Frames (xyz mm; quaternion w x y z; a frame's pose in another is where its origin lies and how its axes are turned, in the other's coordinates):
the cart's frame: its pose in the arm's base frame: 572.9 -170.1 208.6 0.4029 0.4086 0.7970 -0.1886
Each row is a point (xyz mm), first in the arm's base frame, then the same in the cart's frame.
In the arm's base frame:
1: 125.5 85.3 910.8
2: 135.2 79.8 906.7
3: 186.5 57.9 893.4
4: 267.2 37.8 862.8
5: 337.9 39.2 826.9
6: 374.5 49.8 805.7
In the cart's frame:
1: -278.9 -187.3 -803.5
2: -281.7 -182.9 -792.8
3: -299.5 -155.1 -746.0
4: -312.7 -103.1 -675.4
5: -307.6 -46.5 -620.1
6: -297.9 -11.4 -596.1

